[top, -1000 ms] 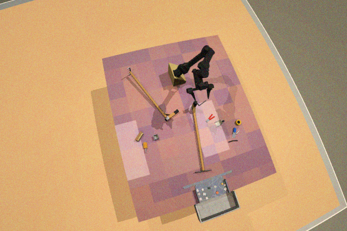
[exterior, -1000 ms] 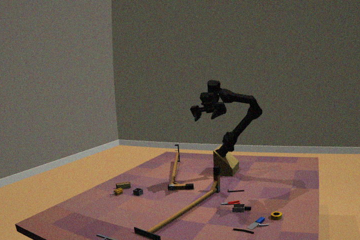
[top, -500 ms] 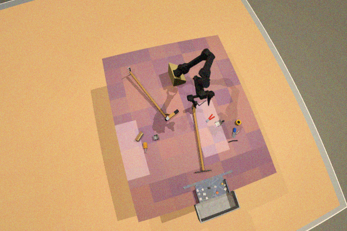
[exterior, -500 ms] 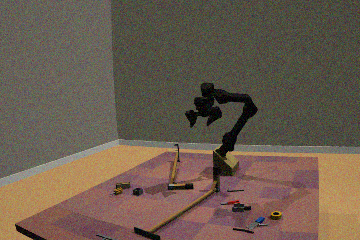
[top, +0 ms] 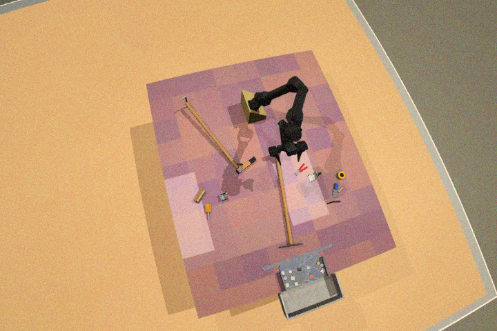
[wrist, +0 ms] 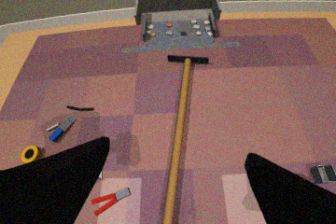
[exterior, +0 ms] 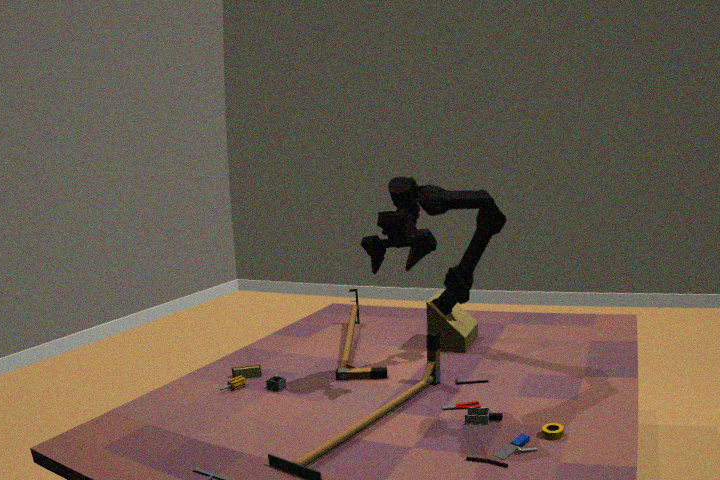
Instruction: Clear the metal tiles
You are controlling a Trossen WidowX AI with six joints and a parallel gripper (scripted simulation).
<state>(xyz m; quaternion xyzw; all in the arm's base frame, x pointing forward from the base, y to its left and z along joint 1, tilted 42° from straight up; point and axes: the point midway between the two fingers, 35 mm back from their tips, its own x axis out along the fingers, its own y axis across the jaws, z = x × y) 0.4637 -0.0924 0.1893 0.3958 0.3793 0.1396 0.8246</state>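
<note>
The long scraper is 120 mm ahead of my gripper tip, 10 mm to the left of it and 280 mm below it. The rest, counted from my gripper tip: grey box (30 mm ahead, 350 mm to the right, 340 mm below); then yellow tape roll (70 mm ahead, 420 mm to the left, 340 mm below); then blue-handled tool (150 mm ahead, 350 mm to the left, 340 mm below).
</note>
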